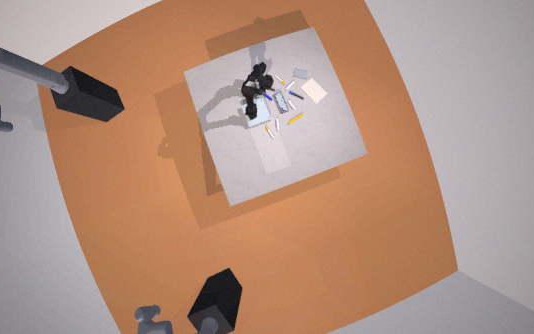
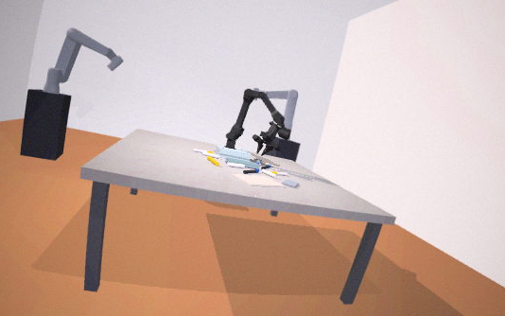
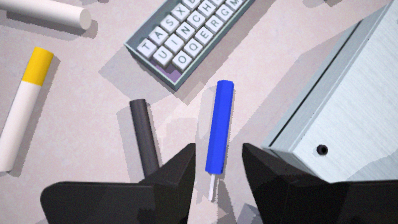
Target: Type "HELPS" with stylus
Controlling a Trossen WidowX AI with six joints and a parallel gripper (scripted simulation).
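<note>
Now: the blue stylus 6 cm below my gripper tip, 2 cm behind it and 1 cm to the left of it. The rest, counted from my gripper tip: grey-blue block: 36 cm ahead, 6 cm below, 3 cm to the left; cream notepad: 39 cm ahead, 16 cm to the right, 7 cm below.
</note>
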